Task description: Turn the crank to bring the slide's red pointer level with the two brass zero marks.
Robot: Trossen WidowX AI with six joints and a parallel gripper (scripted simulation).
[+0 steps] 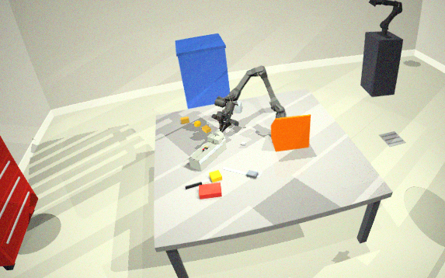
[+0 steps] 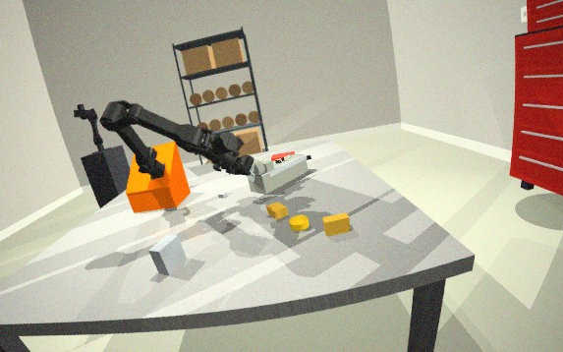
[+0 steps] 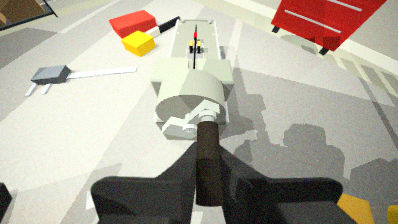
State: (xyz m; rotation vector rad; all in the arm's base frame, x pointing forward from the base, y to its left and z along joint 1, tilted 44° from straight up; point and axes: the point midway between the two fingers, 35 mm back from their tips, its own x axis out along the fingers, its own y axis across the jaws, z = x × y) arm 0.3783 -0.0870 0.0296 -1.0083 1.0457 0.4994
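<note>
The dark brown crank handle is 3 cm above my gripper tip, 1 cm to the right of it and 1 cm behind it. Also, from my gripper tip: yellow block: 33 cm to the left, 7 cm below, 6 cm ahead; then grey cube: 39 cm to the right, 16 cm behind, 5 cm below; then red pointer: 16 cm to the left, 12 cm ahead, 1 cm below.
</note>
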